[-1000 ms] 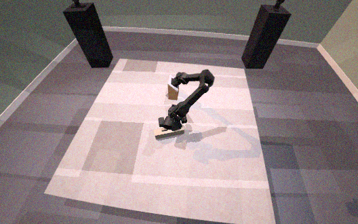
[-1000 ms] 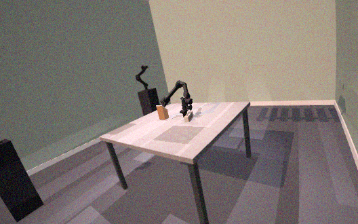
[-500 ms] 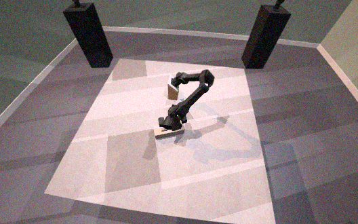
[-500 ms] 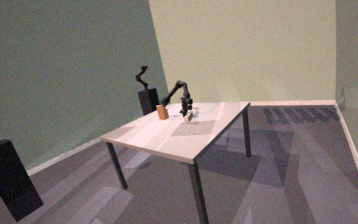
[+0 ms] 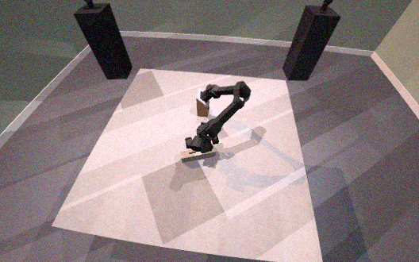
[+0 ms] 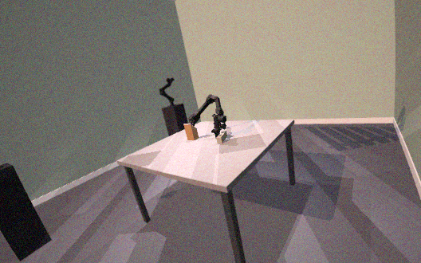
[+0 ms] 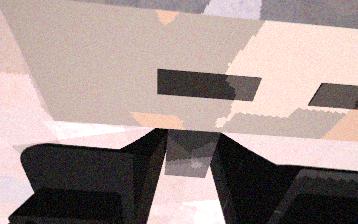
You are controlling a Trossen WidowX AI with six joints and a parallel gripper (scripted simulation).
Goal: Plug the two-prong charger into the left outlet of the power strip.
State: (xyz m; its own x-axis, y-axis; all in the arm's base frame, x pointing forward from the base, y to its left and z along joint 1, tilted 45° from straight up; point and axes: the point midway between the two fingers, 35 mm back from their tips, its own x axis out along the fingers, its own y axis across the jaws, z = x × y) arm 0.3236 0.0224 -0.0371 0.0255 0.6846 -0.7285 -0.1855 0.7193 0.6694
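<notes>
Now: gripper tip 2 cm short of the two-prong charger and 1 cm below it.
</notes>
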